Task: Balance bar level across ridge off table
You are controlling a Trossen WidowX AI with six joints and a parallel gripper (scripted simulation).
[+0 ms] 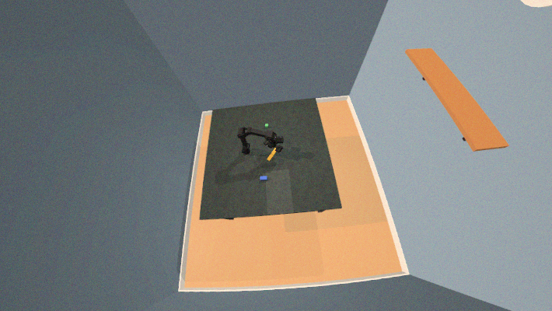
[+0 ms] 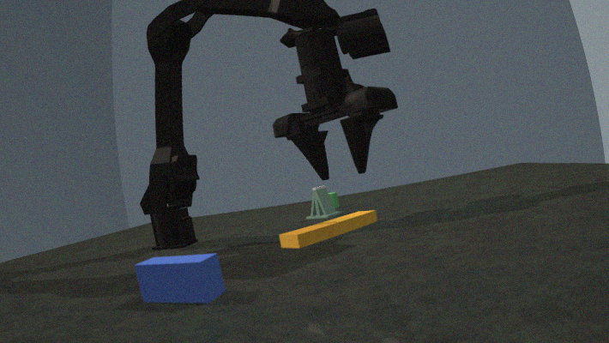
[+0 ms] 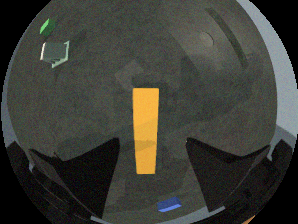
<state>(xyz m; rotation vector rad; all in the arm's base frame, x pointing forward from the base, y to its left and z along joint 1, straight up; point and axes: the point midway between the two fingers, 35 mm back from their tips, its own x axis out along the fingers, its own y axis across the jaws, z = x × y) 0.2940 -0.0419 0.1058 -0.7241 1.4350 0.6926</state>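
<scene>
Now: gripper tip 20 mm past the orange bar, 20 mm to the left of it and 60 mm above it. Also, from my gripper tip: blue block (120 mm behind, 270 mm to the right, 50 mm below); small green block (60 mm behind, 330 mm to the left, 50 mm below).
</scene>
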